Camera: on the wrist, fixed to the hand. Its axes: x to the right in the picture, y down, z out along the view.
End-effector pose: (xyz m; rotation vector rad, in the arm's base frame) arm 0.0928 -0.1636 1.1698 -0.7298 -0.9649 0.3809
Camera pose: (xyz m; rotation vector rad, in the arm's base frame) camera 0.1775 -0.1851 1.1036 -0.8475 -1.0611 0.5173
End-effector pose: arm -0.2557 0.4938 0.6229 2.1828 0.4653 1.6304
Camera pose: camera -0.3565 0.4710 0.6594 2.2902 0.2224 1.5316
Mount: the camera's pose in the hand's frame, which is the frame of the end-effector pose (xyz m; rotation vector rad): -0.0079 0.0336 -0.1040 -0.0741 -0.1313 0.1337
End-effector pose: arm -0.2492 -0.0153 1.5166 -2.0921 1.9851 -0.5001
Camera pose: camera -0.3206 -0.0017 1.5986 -1.9610 2.0781 -0.2617
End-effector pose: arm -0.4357 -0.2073 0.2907 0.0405 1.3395 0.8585
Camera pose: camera -0.5419 -0.2337 0.2849 0.1278 1.1911 1.0009
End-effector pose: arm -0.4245 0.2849 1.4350 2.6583 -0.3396 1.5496
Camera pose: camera -0.5242 0.2690 1.4776 2.7364 -0.5805 1.3673
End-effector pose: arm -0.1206 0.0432 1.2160 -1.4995 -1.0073 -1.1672
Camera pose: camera -0.1101 -0.0658 1.2115 -1.6938 -0.9436 -1.0320
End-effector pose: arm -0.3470 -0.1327 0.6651 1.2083 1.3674 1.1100
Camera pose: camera -0.4459 -0.1408 0.7116 1.3099 1.1505 1.1430
